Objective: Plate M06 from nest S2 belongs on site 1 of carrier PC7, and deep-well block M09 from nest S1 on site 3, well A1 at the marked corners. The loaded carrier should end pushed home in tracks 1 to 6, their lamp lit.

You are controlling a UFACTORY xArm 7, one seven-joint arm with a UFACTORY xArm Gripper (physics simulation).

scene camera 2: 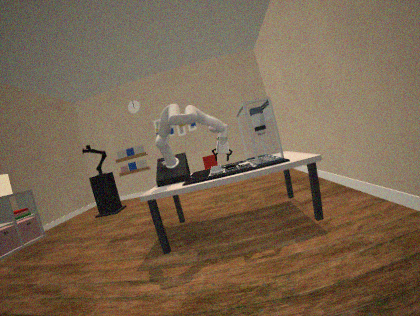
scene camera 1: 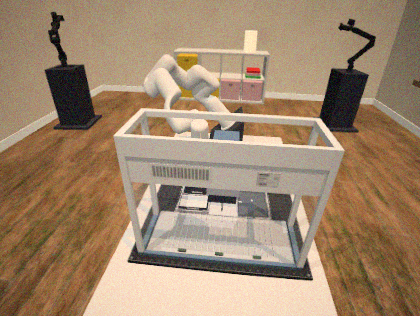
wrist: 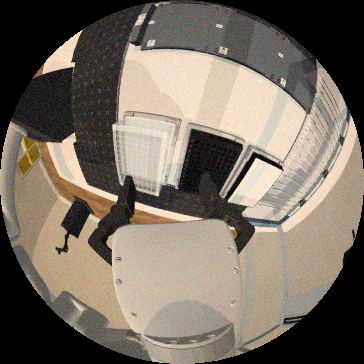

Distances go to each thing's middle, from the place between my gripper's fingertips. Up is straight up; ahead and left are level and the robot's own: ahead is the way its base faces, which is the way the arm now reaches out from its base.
Scene:
The clear white well plate (wrist: 141, 145) lies 60 mm behind my hand, 50 mm below it and 10 mm to the right of it. Also, from my hand: grey carrier (wrist: 213, 36) (240 mm to the left, 80 mm ahead, 70 mm below).

